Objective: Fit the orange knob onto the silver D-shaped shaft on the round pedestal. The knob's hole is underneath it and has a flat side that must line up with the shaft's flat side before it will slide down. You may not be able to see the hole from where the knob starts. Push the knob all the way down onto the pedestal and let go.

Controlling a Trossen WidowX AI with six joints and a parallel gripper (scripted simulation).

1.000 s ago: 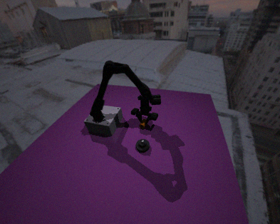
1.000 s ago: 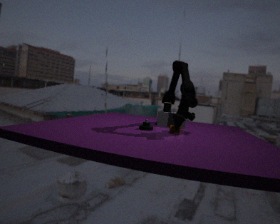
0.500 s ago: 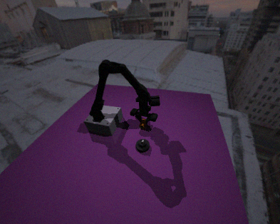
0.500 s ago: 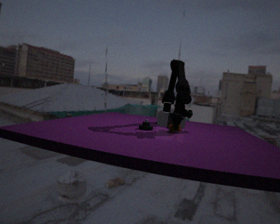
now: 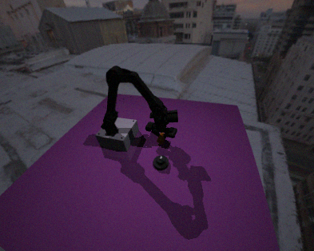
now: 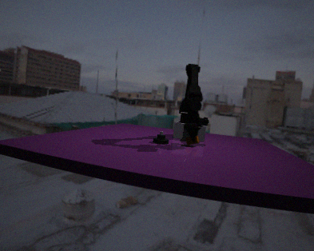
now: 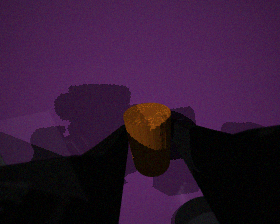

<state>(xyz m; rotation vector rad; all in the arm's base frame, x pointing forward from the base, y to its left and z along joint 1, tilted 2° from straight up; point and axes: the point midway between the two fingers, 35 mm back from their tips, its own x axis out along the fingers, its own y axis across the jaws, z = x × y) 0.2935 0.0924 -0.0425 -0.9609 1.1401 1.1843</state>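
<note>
The round dark pedestal lies 18 cm to the right of my gripper tip, 4 cm ahead of it and 1 cm above it. Also, from my gripper tip: orange knob 1 cm above.
</note>
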